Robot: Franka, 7 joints.
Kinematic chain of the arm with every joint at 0, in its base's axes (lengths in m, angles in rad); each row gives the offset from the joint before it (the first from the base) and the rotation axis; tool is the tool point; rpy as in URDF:
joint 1: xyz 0 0 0.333 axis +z
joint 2: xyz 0 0 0 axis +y
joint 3: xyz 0 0 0.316 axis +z
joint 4: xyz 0.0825 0 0 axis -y
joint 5: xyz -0.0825 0 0.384 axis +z
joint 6: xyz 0 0 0 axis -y
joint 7: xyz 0.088 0 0 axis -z
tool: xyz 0 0 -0.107 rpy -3.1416 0 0
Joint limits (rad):
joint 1: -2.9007..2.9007
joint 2: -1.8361..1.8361
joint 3: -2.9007..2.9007
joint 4: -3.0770..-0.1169
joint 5: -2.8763..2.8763
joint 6: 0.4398..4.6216
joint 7: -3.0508..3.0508
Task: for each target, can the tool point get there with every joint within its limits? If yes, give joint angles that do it. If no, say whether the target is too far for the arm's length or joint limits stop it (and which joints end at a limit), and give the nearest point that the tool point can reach.
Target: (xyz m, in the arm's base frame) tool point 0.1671 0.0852 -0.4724
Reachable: no: joint limits stop it (at a limit: joint 2) | nearest point 0.1827 0.0931 -0.3550 | short by 0.119 m
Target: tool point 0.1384 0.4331 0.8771
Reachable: yes | joints 1.1943 0.3178 -0.4307 -0.6201 -1.5622 4.1894 0.5952
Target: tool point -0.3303 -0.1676 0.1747
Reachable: yes | joints 1.5026 -0.2180 2.2711 -2.7033 1.3364 2.7331 1.7782
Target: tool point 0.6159 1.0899 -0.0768
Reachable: no: too far | nearest point 0.4011 0.7098 0.0661 | short by 0.459 m
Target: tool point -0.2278 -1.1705 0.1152
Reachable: no: too far | nearest point -0.1612 -0.8284 0.1789 | short by 0.354 m
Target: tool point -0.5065 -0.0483 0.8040
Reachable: yes | joints -1.6155 0.3279 -1.4842 -1.4891 -1.8461 1.1699 -1.6759
